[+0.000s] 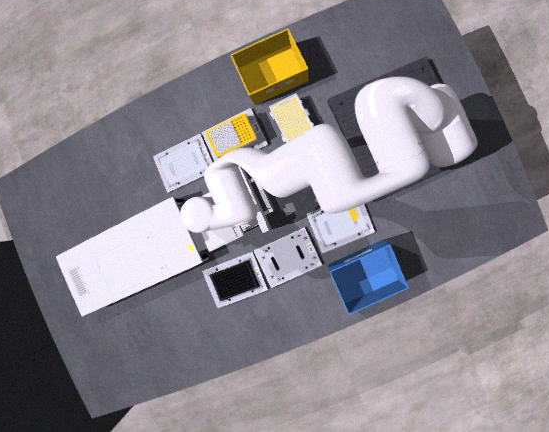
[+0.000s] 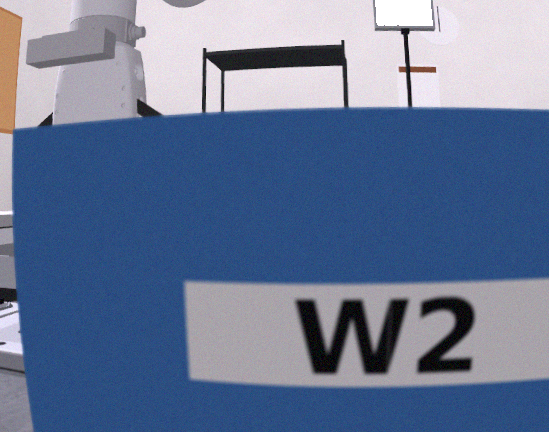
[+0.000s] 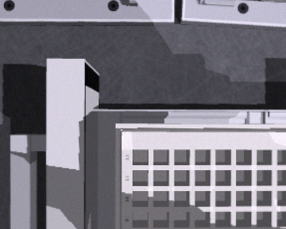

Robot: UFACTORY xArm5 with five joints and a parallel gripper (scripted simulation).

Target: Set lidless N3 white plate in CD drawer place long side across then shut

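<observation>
My hand is 3 cm short of the drawer and 7 cm above it. The rest, counted from my hand: pale plate: 8 cm ahead, 19 cm to the right, 9 cm below; then white plate: 1 cm below; then cooler CD: 19 cm ahead, 1 cm to the left, 7 cm below.
</observation>
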